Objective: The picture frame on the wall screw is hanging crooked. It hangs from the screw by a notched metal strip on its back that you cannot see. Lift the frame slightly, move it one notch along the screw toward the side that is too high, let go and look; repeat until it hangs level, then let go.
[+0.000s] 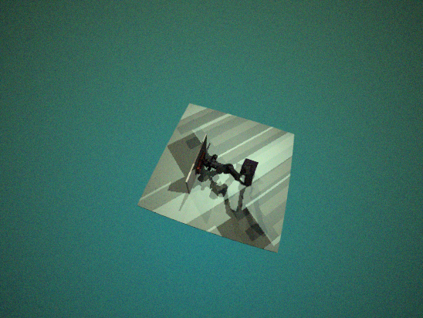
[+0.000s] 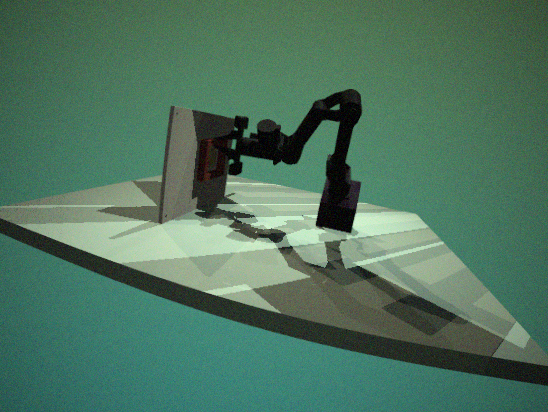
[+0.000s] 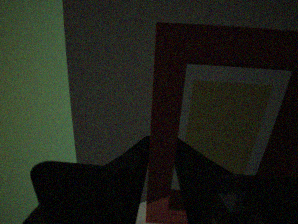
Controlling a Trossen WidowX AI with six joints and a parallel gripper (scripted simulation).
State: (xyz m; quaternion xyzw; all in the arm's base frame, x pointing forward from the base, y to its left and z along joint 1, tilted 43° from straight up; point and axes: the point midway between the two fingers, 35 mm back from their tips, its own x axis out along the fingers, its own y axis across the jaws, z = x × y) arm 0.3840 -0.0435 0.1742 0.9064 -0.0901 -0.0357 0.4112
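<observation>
Right now the red picture frame is 5 cm below my gripper tip. Round my gripper tip: grey wall panel: 7 cm below, 2 cm ahead, 1 cm to the left.
</observation>
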